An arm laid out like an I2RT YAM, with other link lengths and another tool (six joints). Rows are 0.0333 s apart.
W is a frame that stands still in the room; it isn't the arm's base.
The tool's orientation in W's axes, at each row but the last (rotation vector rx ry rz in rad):
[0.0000, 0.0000, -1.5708]
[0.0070, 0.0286, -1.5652]
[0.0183, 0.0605, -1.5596]
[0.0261, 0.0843, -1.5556]
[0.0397, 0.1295, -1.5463]
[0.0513, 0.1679, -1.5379]
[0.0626, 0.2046, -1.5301]
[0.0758, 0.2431, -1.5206]
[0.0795, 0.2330, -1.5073]
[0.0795, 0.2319, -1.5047]
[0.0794, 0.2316, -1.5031]
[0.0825, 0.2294, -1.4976]
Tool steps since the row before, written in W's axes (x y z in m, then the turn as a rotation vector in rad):
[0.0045, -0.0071, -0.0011, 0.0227, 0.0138, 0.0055]
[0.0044, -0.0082, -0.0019, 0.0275, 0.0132, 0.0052]
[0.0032, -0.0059, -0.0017, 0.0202, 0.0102, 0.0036]
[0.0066, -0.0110, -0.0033, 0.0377, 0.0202, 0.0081]
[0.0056, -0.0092, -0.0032, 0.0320, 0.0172, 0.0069]
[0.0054, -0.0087, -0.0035, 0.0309, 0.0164, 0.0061]
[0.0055, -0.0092, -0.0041, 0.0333, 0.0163, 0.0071]
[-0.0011, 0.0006, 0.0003, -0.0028, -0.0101, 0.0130]
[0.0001, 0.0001, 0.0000, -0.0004, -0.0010, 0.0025]
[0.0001, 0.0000, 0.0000, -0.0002, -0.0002, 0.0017]
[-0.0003, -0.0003, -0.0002, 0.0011, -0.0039, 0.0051]
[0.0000, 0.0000, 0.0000, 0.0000, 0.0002, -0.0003]
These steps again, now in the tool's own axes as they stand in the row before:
[0.0071, 0.0045, -0.0011, -0.0138, 0.0227, 0.0055]
[0.0083, 0.0044, -0.0017, -0.0132, 0.0275, 0.0053]
[0.0060, 0.0032, -0.0013, -0.0102, 0.0202, 0.0036]
[0.0113, 0.0065, -0.0023, -0.0202, 0.0377, 0.0081]
[0.0096, 0.0055, -0.0019, -0.0172, 0.0320, 0.0069]
[0.0092, 0.0053, -0.0018, -0.0163, 0.0309, 0.0061]
[0.0099, 0.0054, -0.0020, -0.0164, 0.0332, 0.0073]
[-0.0007, -0.0011, 0.0001, 0.0071, -0.0046, 0.0144]
[-0.0001, 0.0001, 0.0000, 0.0005, -0.0007, 0.0026]
[0.0000, 0.0001, 0.0000, -0.0002, -0.0004, 0.0017]
[0.0003, -0.0003, -0.0002, 0.0028, 0.0004, 0.0058]
[0.0000, 0.0000, 0.0000, -0.0001, 0.0000, -0.0003]

